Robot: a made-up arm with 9 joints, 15 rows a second.
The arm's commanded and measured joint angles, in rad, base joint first. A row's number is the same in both.
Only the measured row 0 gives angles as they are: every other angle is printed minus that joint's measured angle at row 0.
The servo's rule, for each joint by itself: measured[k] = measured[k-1] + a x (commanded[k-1-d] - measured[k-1]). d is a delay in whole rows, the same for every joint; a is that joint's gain. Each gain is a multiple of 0.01, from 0.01 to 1. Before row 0 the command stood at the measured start. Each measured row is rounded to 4 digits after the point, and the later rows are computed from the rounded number. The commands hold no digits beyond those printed.
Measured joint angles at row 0:
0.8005, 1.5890, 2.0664, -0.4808, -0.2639, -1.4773, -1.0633, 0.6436, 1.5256
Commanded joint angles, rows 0 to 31:
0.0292, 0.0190, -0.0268, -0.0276, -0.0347, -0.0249, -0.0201, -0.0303, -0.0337
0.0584, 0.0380, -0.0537, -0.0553, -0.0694, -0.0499, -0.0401, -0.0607, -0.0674
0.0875, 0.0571, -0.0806, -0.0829, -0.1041, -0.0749, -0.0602, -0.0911, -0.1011
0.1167, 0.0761, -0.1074, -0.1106, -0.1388, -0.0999, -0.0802, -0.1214, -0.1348
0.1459, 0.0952, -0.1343, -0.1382, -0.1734, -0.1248, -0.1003, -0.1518, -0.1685
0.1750, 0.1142, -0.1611, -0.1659, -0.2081, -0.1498, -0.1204, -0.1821, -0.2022
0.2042, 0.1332, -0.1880, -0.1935, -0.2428, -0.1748, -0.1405, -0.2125, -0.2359
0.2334, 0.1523, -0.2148, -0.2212, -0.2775, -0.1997, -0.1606, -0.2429, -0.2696
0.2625, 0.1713, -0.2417, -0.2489, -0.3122, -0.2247, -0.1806, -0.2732, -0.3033
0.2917, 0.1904, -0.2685, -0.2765, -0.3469, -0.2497, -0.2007, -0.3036, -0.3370
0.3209, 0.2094, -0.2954, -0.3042, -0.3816, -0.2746, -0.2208, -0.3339, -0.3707
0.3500, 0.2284, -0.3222, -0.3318, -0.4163, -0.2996, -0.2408, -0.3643, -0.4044
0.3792, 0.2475, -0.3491, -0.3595, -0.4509, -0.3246, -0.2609, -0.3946, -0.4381
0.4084, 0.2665, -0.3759, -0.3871, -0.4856, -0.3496, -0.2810, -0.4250, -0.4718
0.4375, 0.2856, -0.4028, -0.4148, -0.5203, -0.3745, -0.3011, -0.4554, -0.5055
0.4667, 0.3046, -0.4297, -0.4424, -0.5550, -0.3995, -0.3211, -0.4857, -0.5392
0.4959, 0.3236, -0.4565, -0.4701, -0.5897, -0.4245, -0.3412, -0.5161, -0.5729
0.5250, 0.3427, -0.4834, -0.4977, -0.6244, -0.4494, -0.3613, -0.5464, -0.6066
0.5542, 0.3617, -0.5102, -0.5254, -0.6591, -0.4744, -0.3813, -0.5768, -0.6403
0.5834, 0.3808, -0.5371, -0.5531, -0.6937, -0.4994, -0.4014, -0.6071, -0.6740
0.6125, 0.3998, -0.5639, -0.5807, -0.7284, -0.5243, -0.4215, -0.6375, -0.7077
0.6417, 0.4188, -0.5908, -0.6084, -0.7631, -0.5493, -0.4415, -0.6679, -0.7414
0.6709, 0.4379, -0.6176, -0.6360, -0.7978, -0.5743, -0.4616, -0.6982, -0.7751
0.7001, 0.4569, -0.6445, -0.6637, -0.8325, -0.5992, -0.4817, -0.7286, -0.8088
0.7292, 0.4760, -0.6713, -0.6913, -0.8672, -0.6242, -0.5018, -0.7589, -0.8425
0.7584, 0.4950, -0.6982, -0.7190, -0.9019, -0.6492, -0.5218, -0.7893, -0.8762
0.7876, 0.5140, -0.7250, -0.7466, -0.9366, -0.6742, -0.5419, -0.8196, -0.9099
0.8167, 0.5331, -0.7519, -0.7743, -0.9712, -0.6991, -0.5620, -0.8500, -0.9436
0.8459, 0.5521, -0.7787, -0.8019, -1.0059, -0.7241, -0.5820, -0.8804, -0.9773
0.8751, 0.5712, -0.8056, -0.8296, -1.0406, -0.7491, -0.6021, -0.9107, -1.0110
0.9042, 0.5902, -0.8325, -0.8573, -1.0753, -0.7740, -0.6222, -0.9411, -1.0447
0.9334, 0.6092, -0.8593, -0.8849, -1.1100, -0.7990, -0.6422, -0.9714, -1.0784
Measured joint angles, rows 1 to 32:
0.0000, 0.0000, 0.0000, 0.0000, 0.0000, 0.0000, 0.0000, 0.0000, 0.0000
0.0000, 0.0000, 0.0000, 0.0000, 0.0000, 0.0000, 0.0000, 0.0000, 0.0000
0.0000, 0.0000, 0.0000, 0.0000, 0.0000, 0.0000, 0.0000, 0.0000, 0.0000
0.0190, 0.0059, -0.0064, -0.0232, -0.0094, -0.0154, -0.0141, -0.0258, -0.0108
0.0446, 0.0159, -0.0178, -0.0502, -0.0256, -0.0368, -0.0323, -0.0555, -0.0289
0.0725, 0.0287, -0.0329, -0.0777, -0.0468, -0.0604, -0.0518, -0.0858, -0.0520
0.1012, 0.0434, -0.0508, -0.1053, -0.0716, -0.0849, -0.0717, -0.1161, -0.0785
0.1303, 0.0595, -0.0708, -0.1329, -0.0991, -0.1096, -0.0917, -0.1464, -0.1073
0.1594, 0.0765, -0.0925, -0.1606, -0.1285, -0.1345, -0.1118, -0.1767, -0.1377
0.1885, 0.0941, -0.1154, -0.1882, -0.1594, -0.1595, -0.1319, -0.2071, -0.1691
0.2177, 0.1121, -0.1393, -0.2159, -0.1913, -0.1844, -0.1520, -0.2375, -0.2013
0.2468, 0.1305, -0.1639, -0.2436, -0.2239, -0.2094, -0.1720, -0.2678, -0.2339
0.2760, 0.1491, -0.1890, -0.2712, -0.2571, -0.2344, -0.1921, -0.2982, -0.2669
0.3052, 0.1678, -0.2145, -0.2989, -0.2907, -0.2593, -0.2122, -0.3285, -0.3001
0.3343, 0.1866, -0.2403, -0.3265, -0.3246, -0.2843, -0.2322, -0.3589, -0.3335
0.3635, 0.2055, -0.2664, -0.3542, -0.3587, -0.3093, -0.2523, -0.3892, -0.3670
0.3927, 0.2244, -0.2927, -0.3818, -0.3930, -0.3343, -0.2724, -0.4196, -0.4005
0.4218, 0.2434, -0.3191, -0.4095, -0.4274, -0.3592, -0.2925, -0.4500, -0.4341
0.4510, 0.2624, -0.3456, -0.4371, -0.4619, -0.3842, -0.3125, -0.4803, -0.4677
0.4802, 0.2814, -0.3722, -0.4648, -0.4964, -0.4092, -0.3326, -0.5107, -0.5014
0.5093, 0.3004, -0.3989, -0.4924, -0.5310, -0.4341, -0.3527, -0.5410, -0.5351
0.5385, 0.3194, -0.4256, -0.5201, -0.5656, -0.4591, -0.3727, -0.5714, -0.5688
0.5677, 0.3384, -0.4524, -0.5478, -0.6002, -0.4841, -0.3928, -0.6017, -0.6025
0.5968, 0.3574, -0.4792, -0.5754, -0.6348, -0.5090, -0.4129, -0.6321, -0.6362
0.6260, 0.3764, -0.5060, -0.6031, -0.6694, -0.5340, -0.4329, -0.6625, -0.6699
0.6552, 0.3955, -0.5328, -0.6307, -0.7041, -0.5590, -0.4530, -0.6928, -0.7036
0.6844, 0.4145, -0.5596, -0.6584, -0.7388, -0.5839, -0.4731, -0.7232, -0.7373
0.7135, 0.4336, -0.5864, -0.6860, -0.7735, -0.6089, -0.4932, -0.7535, -0.7710
0.7427, 0.4526, -0.6132, -0.7137, -0.8082, -0.6339, -0.5132, -0.7839, -0.8047
0.7719, 0.4716, -0.6400, -0.7413, -0.8429, -0.6589, -0.5333, -0.8142, -0.8384
0.8010, 0.4907, -0.6669, -0.7690, -0.8775, -0.6838, -0.5534, -0.8446, -0.8721
0.8302, 0.5097, -0.6937, -0.7966, -0.9122, -0.7088, -0.5734, -0.8750, -0.9058
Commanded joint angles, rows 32 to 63:
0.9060, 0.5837, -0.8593, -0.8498, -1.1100, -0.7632, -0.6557, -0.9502, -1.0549
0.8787, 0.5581, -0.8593, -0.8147, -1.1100, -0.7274, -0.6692, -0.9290, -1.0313
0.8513, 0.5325, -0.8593, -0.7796, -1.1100, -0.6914, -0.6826, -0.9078, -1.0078
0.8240, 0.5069, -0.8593, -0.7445, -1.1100, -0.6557, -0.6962, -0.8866, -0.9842
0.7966, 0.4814, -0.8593, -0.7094, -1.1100, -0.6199, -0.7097, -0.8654, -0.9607
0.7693, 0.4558, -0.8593, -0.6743, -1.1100, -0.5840, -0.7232, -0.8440, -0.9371
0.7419, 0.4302, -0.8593, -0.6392, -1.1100, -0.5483, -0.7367, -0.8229, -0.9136
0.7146, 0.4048, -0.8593, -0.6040, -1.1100, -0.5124, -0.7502, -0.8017, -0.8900
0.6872, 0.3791, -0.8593, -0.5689, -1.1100, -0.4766, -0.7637, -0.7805, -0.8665
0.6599, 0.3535, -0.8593, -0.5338, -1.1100, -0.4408, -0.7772, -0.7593, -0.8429
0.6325, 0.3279, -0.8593, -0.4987, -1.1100, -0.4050, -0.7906, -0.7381, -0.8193
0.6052, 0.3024, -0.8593, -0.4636, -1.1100, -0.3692, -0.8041, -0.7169, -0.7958
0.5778, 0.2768, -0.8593, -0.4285, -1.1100, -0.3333, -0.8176, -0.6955, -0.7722
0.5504, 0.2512, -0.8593, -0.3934, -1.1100, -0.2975, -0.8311, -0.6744, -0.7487
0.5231, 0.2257, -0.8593, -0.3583, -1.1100, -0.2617, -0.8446, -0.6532, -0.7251
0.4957, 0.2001, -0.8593, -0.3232, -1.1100, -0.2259, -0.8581, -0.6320, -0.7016
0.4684, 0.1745, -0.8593, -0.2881, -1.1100, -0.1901, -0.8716, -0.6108, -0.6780
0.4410, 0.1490, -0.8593, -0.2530, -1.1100, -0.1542, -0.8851, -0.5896, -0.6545
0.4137, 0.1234, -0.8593, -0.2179, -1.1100, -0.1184, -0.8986, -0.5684, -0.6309
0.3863, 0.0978, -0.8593, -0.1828, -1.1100, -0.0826, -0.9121, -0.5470, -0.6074
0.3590, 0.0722, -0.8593, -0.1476, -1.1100, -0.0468, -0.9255, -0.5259, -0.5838
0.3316, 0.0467, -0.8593, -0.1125, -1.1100, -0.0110, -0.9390, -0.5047, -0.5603
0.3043, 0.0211, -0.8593, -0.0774, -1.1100, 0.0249, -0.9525, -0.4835, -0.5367
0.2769, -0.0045, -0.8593, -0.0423, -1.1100, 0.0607, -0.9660, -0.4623, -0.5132
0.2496, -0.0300, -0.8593, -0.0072, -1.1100, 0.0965, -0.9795, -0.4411, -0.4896
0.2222, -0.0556, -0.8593, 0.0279, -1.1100, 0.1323, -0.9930, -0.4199, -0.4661
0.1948, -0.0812, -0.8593, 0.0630, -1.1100, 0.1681, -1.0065, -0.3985, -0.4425
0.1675, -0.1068, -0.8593, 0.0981, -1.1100, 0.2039, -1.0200, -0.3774, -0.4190
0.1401, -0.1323, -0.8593, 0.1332, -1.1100, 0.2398, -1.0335, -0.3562, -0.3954
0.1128, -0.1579, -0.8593, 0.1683, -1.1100, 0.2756, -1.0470, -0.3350, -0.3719
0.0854, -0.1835, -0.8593, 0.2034, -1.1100, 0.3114, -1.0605, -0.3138, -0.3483
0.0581, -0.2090, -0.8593, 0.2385, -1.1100, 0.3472, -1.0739, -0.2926, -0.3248
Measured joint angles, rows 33 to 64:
0.8594, 0.5288, -0.7206, -0.8243, -0.9469, -0.7338, -0.5935, -0.9053, -0.9395
0.8885, 0.5478, -0.7475, -0.8520, -0.9816, -0.7587, -0.6136, -0.9357, -0.9732
0.9177, 0.5668, -0.7743, -0.8796, -1.0163, -0.7837, -0.6336, -0.9660, -1.0069
0.9101, 0.5720, -0.7947, -0.8546, -1.0416, -0.7710, -0.6491, -0.9526, -1.0223
0.8897, 0.5677, -0.8102, -0.8211, -1.0601, -0.7440, -0.6632, -0.9325, -1.0252
0.8647, 0.5568, -0.8220, -0.7862, -1.0736, -0.7114, -0.6768, -0.9115, -1.0196
0.8382, 0.5413, -0.8310, -0.7512, -1.0834, -0.6769, -0.6904, -0.8903, -1.0083
0.8112, 0.5227, -0.8378, -0.7161, -1.0906, -0.6416, -0.7039, -0.8691, -0.9931
0.7840, 0.5020, -0.8430, -0.6810, -1.0958, -0.6059, -0.7174, -0.8478, -0.9752
0.7566, 0.4797, -0.8469, -0.6459, -1.0996, -0.5702, -0.7309, -0.8266, -0.9555
0.7293, 0.4565, -0.8499, -0.6107, -1.1024, -0.5344, -0.7444, -0.8054, -0.9345
0.7019, 0.4325, -0.8522, -0.5756, -1.1045, -0.4986, -0.7579, -0.7842, -0.9127
0.6746, 0.4080, -0.8539, -0.5405, -1.1060, -0.4628, -0.7714, -0.7630, -0.8904
0.6472, 0.3832, -0.8552, -0.5054, -1.1071, -0.4270, -0.7848, -0.7418, -0.8676
0.6199, 0.3582, -0.8562, -0.4703, -1.1079, -0.3912, -0.7983, -0.7206, -0.8446
0.5925, 0.3330, -0.8569, -0.4352, -1.1085, -0.3553, -0.8118, -0.6993, -0.8214
0.5651, 0.3076, -0.8575, -0.4001, -1.1089, -0.3195, -0.8253, -0.6781, -0.7981
0.5378, 0.2822, -0.8579, -0.3650, -1.1092, -0.2837, -0.8388, -0.6569, -0.7747
0.5104, 0.2567, -0.8582, -0.3299, -1.1094, -0.2479, -0.8523, -0.6357, -0.7513
0.4831, 0.2312, -0.8585, -0.2948, -1.1096, -0.2121, -0.8658, -0.6145, -0.7278
0.4557, 0.2057, -0.8587, -0.2597, -1.1097, -0.1762, -0.8793, -0.5933, -0.7043
0.4284, 0.1802, -0.8588, -0.2246, -1.1098, -0.1404, -0.8928, -0.5721, -0.6808
0.4010, 0.1547, -0.8589, -0.1895, -1.1099, -0.1046, -0.9063, -0.5508, -0.6573
0.3737, 0.1291, -0.8590, -0.1543, -1.1099, -0.0688, -0.9197, -0.5296, -0.6338
0.3463, 0.1036, -0.8591, -0.1192, -1.1099, -0.0330, -0.9332, -0.5084, -0.6103
0.3190, 0.0780, -0.8591, -0.0841, -1.1099, 0.0029, -0.9467, -0.4872, -0.5867
0.2916, 0.0524, -0.8591, -0.0490, -1.1099, 0.0387, -0.9602, -0.4660, -0.5632
0.2643, 0.0269, -0.8591, -0.0139, -1.1099, 0.0745, -0.9737, -0.4448, -0.5396
0.2369, 0.0013, -0.8591, 0.0212, -1.1099, 0.1103, -0.9872, -0.4236, -0.5161
0.2095, -0.0243, -0.8591, 0.0563, -1.1099, 0.1461, -1.0007, -0.4023, -0.4925
0.1822, -0.0499, -0.8591, 0.0914, -1.1099, 0.1819, -1.0142, -0.3811, -0.4690
0.1548, -0.0754, -0.8591, 0.1265, -1.1099, 0.2178, -1.0277, -0.3599, -0.4454

